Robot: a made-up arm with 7 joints. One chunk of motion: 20 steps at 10 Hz.
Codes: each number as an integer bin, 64 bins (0 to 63) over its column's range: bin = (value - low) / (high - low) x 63, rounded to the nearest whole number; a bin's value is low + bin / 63 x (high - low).
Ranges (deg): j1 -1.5..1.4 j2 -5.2..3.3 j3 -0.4..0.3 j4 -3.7..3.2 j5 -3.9..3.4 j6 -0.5..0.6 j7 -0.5..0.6
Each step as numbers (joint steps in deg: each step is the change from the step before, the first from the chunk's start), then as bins.
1 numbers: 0.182 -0.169 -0.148 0.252 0.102 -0.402 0.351
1 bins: 37 37 23 36 35 6 49
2 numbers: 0.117 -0.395 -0.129 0.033 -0.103 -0.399 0.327
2 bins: 35 36 24 34 33 6 47
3 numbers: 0.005 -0.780 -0.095 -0.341 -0.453 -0.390 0.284
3 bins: 33 33 27 31 30 6 45
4 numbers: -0.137 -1.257 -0.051 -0.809 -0.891 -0.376 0.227
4 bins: 30 29 31 26 26 7 42
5 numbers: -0.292 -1.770 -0.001 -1.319 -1.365 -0.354 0.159
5 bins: 26 25 36 22 22 8 38
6 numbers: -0.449 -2.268 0.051 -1.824 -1.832 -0.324 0.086
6 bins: 23 22 41 17 18 10 34
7 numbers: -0.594 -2.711 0.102 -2.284 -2.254 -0.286 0.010
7 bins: 20 18 45 13 14 12 29
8 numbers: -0.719 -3.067 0.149 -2.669 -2.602 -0.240 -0.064
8 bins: 17 16 49 9 11 15 25
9 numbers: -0.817 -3.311 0.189 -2.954 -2.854 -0.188 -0.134
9 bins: 15 14 53 7 9 18 21
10 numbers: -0.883 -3.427 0.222 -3.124 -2.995 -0.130 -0.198
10 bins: 13 13 56 5 8 21 17
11 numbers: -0.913 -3.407 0.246 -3.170 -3.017 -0.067 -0.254
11 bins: 13 13 58 5 8 25 14
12 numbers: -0.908 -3.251 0.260 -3.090 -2.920 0.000 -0.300
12 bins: 13 14 59 6 8 29 11
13 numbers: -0.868 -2.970 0.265 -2.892 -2.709 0.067 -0.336
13 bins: 14 17 60 7 10 32 9
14 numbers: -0.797 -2.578 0.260 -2.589 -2.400 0.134 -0.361
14 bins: 15 19 59 10 13 36 8
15 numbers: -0.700 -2.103 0.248 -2.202 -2.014 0.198 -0.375
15 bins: 17 23 58 14 16 40 7
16 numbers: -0.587 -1.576 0.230 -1.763 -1.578 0.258 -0.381
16 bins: 20 27 57 18 20 43 7
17 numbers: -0.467 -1.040 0.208 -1.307 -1.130 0.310 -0.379
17 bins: 22 31 55 22 24 46 7
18 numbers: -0.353 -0.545 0.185 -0.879 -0.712 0.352 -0.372
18 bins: 25 35 53 26 28 49 7
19 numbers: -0.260 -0.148 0.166 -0.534 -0.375 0.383 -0.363
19 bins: 27 37 51 29 30 51 8
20 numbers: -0.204 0.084 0.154 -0.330 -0.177 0.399 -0.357
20 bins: 28 39 50 31 32 51 8
